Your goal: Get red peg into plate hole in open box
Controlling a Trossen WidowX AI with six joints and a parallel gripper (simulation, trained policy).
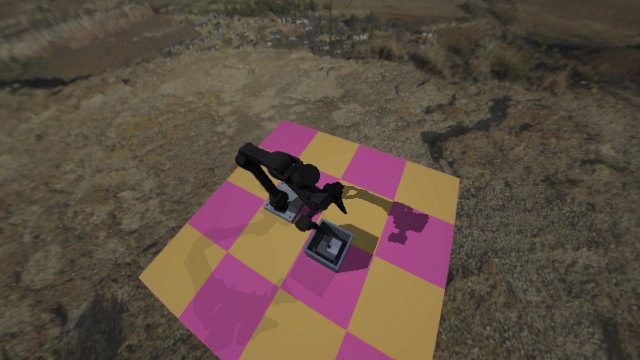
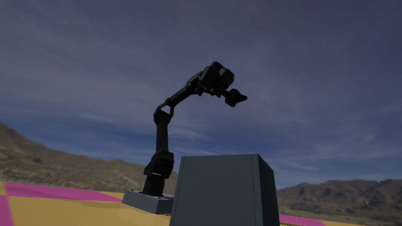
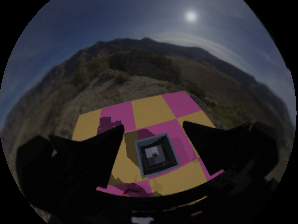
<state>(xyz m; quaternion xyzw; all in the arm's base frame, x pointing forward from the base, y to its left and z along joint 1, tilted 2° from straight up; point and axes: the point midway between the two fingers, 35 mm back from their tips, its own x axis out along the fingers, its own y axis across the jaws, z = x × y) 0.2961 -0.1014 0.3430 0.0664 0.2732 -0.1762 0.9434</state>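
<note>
Now: gripper tip 15 cm past the red peg, 21 cm to the right of it and 31 cm above it. The rest, counted from my gripper tip: plate: 3 cm behind, 1 cm to the right, 31 cm below.
</note>
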